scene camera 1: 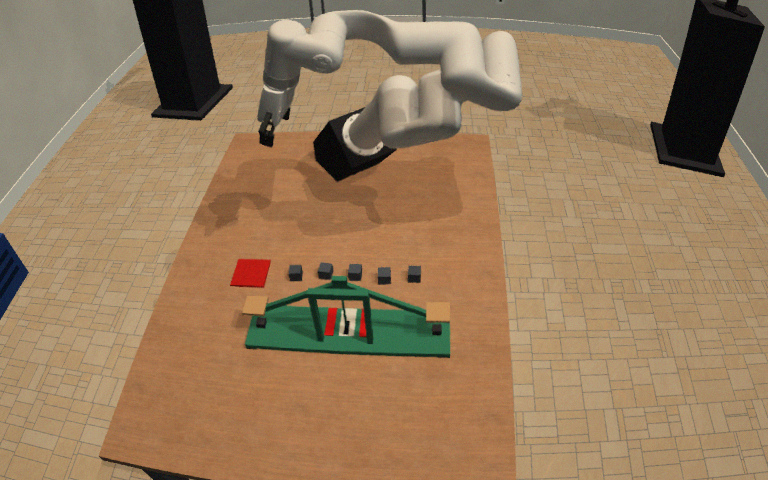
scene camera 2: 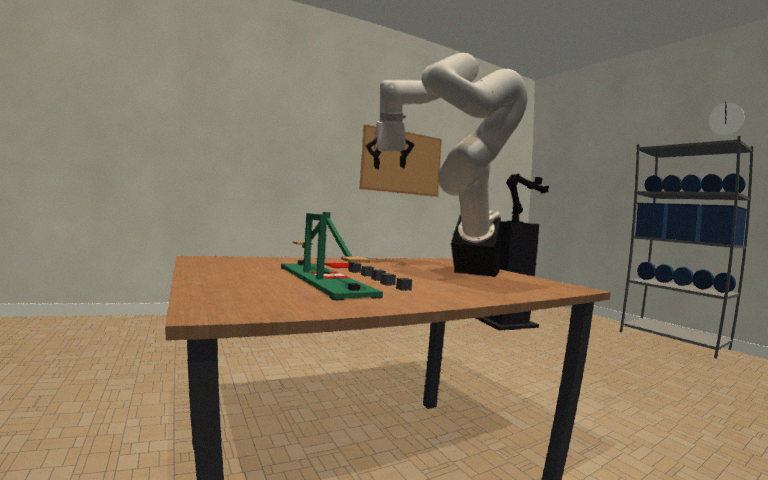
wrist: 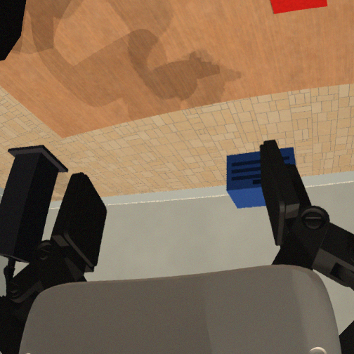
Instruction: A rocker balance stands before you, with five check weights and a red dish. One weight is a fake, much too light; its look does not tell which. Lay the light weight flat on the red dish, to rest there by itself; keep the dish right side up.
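Places are measured from the arm's base along level axes (x down, y left, z ahead), in centimetres.
Pixels of known places: gripper, between the fingertips: [scene camera 1: 274,131] [scene camera 2: 389,168]; arm's base, origin of its link: [scene camera 1: 363,134] [scene camera 2: 476,230].
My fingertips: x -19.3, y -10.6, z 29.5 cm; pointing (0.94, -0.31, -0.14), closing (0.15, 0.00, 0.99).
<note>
For each thing: its middle in the pictures, then the offset to it from my fingertips. Level surfaces: height alone.
- flat red dish, middle of its body: [scene camera 1: 250,273] [scene camera 2: 341,265] dx +35.1, dy -7.3, dz +13.5 cm
- green rocker balance, middle of its body: [scene camera 1: 343,307] [scene camera 2: 324,246] dx +25.9, dy +22.7, dz +24.4 cm
- right pan, middle of its body: [scene camera 1: 438,312] [scene camera 2: 355,259] dx +26.8, dy +42.2, dz +20.2 cm
- wooden table, height of its surface: dx +35.4 cm
Five alike dark grey check weights stand in a row on the table: one nearest the dish [scene camera 1: 295,272] [scene camera 2: 354,267], others [scene camera 1: 325,270] [scene camera 1: 354,271] [scene camera 1: 384,275], and one farthest from it [scene camera 1: 414,273] [scene camera 2: 403,284]. The flat red dish [scene camera 1: 250,272] [scene camera 2: 336,264] [wrist: 300,4] lies bare at the row's left end in scene camera 1. The green rocker balance [scene camera 1: 396,340] [scene camera 2: 320,244] stands in front of the row. Its left pan [scene camera 1: 255,305] and right pan [scene camera 1: 437,311] are bare; its pointer is over the white stripe. My gripper [scene camera 1: 276,127] [scene camera 2: 389,165] [wrist: 174,177] is open and empty, high above the table's back left.
The arm's black base [scene camera 1: 339,155] [scene camera 2: 475,257] stands at the back of the wooden table [scene camera 1: 317,407] [scene camera 2: 237,300]. Black pedestals [scene camera 1: 178,56] [scene camera 1: 702,84] stand on the floor beyond. A blue box [scene camera 1: 8,274] [wrist: 245,175] is beyond the table's left side.
</note>
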